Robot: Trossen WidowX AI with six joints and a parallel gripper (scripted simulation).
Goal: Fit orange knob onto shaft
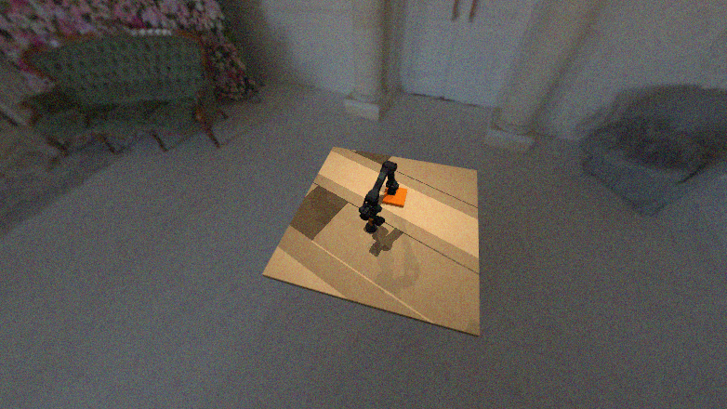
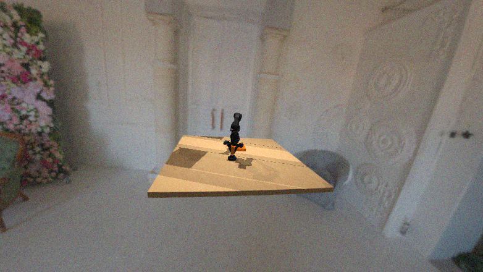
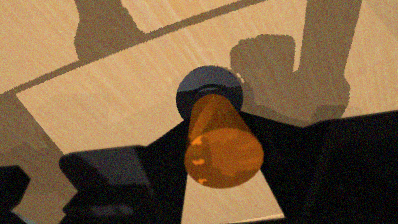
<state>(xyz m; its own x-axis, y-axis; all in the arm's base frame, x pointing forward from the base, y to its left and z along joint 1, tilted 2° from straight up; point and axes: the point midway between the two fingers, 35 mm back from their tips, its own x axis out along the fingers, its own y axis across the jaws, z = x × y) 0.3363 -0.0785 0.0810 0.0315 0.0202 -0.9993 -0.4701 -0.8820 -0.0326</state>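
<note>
Right now my gripper tip is 30 mm below the orange knob. Round my gripper tip: pedestal with D-shaped shaft (40 mm below).
</note>
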